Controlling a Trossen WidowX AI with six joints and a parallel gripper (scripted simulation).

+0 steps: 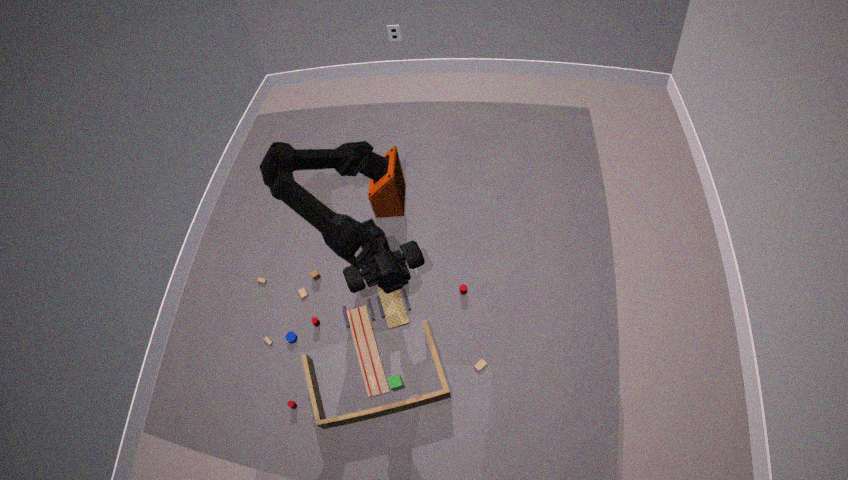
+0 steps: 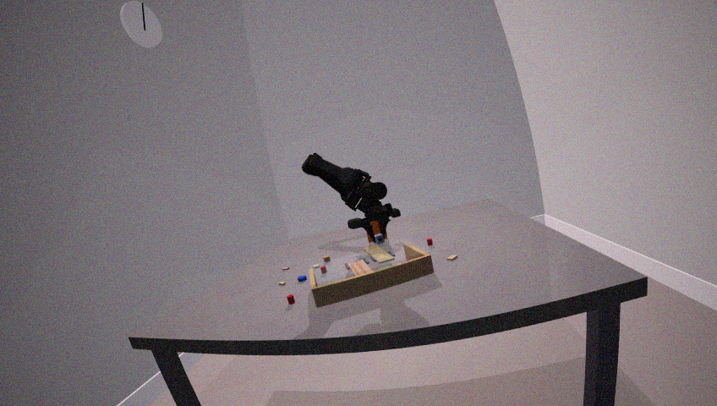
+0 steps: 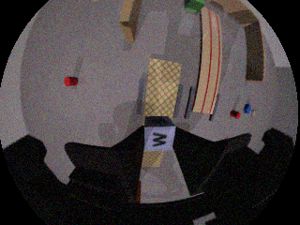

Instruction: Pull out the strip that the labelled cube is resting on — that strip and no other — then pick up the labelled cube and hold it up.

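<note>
The checked tan strip lies 2 cm behind my gripper tip, 2 cm to the right of it and 5 cm below it. Round my gripper tip: blue disc: 14 cm ahead, 27 cm to the right, 5 cm below; labelled cube: 1 cm above.
</note>
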